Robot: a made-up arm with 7 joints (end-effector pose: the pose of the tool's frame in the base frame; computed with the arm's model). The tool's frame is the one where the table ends. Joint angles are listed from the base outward.
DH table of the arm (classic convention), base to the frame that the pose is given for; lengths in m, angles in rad. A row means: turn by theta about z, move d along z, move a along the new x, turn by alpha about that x. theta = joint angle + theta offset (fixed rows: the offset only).
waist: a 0  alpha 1.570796  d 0.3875  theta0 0
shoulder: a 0  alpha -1.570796  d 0.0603  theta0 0
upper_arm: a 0.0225  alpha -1.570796  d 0.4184  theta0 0
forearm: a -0.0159  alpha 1.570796  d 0.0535  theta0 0
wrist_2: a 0  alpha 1.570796  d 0.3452  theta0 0
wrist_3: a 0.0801  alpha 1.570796  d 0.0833  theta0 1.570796
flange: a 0  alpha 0  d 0.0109  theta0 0
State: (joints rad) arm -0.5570 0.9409 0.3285 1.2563 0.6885 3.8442 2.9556
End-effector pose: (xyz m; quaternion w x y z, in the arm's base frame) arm -0.1278 0.1442 0.8759 0.6032 0.1864 -0.7750 0.0276
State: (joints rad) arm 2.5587 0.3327 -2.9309 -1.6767 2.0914 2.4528 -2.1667
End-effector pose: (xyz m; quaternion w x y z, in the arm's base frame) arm -0.0657 0.0975 0.9255 0.0237 0.4513 0.2512 -0.8560
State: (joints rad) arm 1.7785 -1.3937 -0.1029 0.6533 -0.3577 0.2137 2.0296
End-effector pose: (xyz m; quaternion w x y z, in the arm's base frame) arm -0.0636 0.8215 0.2927 0.0554 0.9644 -0.0766 0.2471
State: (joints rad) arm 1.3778 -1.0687 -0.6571 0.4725 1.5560 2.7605 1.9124
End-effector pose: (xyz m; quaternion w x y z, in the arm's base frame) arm 0.2959 0.5914 0.5417 0.8786 0.0747 0.4682 0.0567
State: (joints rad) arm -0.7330 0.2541 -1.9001 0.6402 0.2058 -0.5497 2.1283
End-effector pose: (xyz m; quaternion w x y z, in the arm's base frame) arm -0.4480 -0.0612 1.0503 0.1503 0.6710 0.6983 -0.1989
